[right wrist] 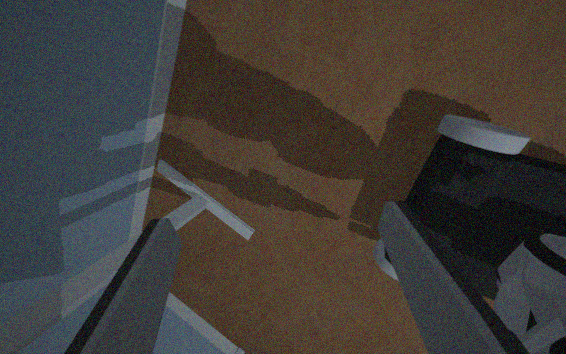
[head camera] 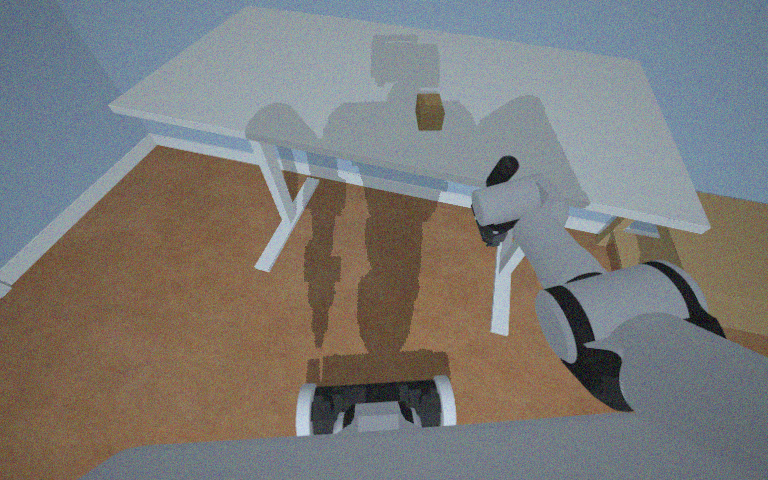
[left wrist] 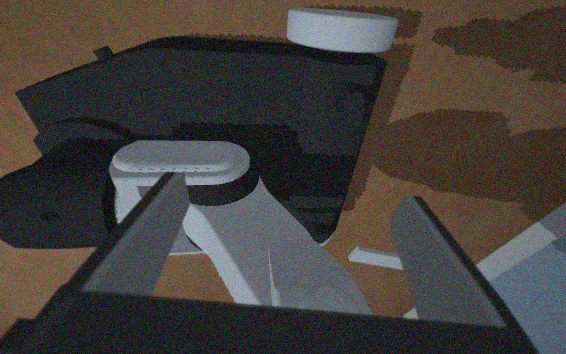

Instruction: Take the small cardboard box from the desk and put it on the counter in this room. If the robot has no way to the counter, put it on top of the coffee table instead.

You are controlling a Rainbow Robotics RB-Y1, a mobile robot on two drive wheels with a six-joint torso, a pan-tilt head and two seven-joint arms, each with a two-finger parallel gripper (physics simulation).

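The small brown cardboard box stands on the white desk, a little right of the middle of the head view, within the robot's shadow. My right gripper is open, with no object between its fingers in the right wrist view. In the head view my right arm reaches toward the desk's near edge, below and right of the box, and its fingers are mostly hidden by the wrist. My left gripper is open and hangs beside the robot's body, away from the box. The counter and the coffee table cannot be made out.
White desk legs stand on the brown floor in front of the wheeled base. A light wooden piece shows beyond the desk's right end. Blue walls rise behind and left of the desk.
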